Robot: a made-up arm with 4 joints.
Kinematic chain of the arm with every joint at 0, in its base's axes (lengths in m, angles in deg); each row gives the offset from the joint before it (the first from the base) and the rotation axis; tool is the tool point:
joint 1: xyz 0 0 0.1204 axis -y
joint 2: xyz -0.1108 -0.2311 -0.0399 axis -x
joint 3: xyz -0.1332 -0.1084 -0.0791 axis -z
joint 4: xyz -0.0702 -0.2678 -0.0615 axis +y
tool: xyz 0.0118 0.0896 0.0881
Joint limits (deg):
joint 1: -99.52..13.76
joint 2: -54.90..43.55
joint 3: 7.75..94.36
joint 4: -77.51..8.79
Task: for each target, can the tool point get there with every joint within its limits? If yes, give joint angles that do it. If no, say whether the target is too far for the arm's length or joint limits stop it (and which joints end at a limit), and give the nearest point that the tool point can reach.
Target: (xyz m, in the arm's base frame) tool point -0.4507 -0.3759 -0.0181
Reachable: yes | joints -7.50 -30.81 31.40 -32.56
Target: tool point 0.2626 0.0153 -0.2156
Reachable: no: joint limits stop it (at a limit: joint 1, joint 2, joint 3, joint 4) | nearest point -0.2324 -0.3462 -0.2453 | short by 0.614 m
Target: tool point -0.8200 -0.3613 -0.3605
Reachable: no: too far | nearest point -0.4565 -0.2987 -0.1473 | short by 0.426 m
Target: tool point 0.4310 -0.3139 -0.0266
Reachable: no: joint limits stop it (at a limit: joint 1, joint 2, joint 3, joint 4) | nearest point 0.1623 -0.4714 0.4102 | short by 0.536 m
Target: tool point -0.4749 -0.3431 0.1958
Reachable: yes | joints -27.68 -20.73 46.23 -41.61
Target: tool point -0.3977 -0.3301 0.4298
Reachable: yes | joints -59.13 -23.64 41.14 -63.72
